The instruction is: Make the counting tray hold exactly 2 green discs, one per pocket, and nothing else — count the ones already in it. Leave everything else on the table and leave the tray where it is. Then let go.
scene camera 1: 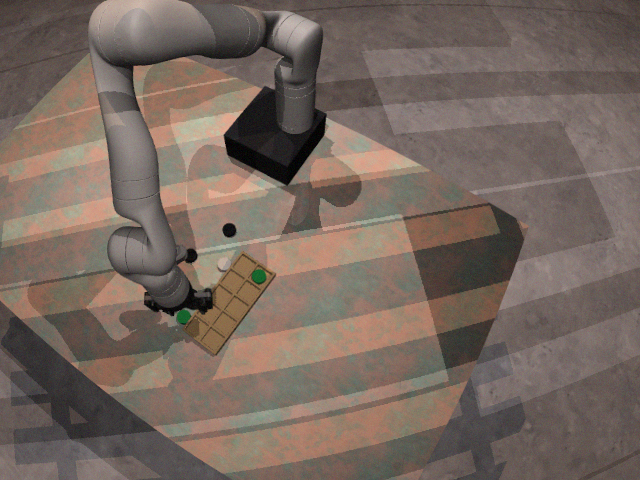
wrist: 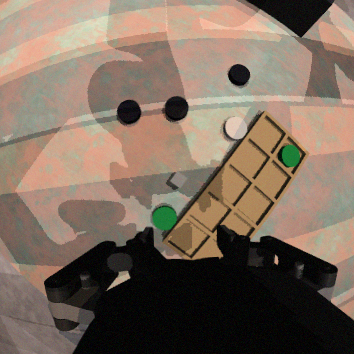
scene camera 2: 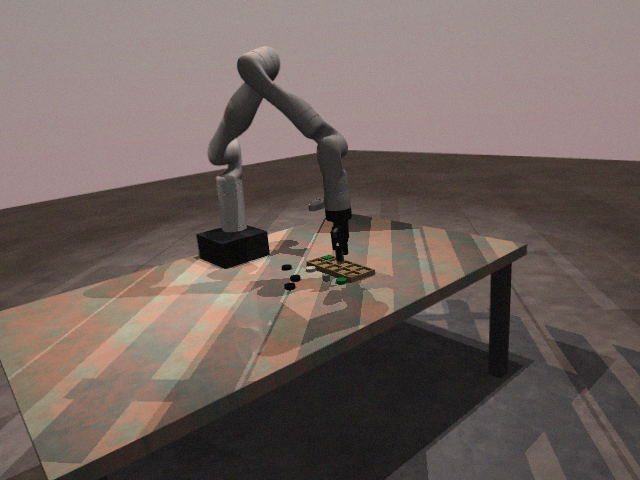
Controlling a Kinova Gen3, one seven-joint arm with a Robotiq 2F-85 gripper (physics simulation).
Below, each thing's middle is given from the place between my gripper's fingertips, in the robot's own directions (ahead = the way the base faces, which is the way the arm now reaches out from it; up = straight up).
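Labels:
I see the tan counting tray [scene camera 1: 234, 295], and my gripper is 60 mm above the tray, 70 mm past the tray and 50 mm to the right of the tray.

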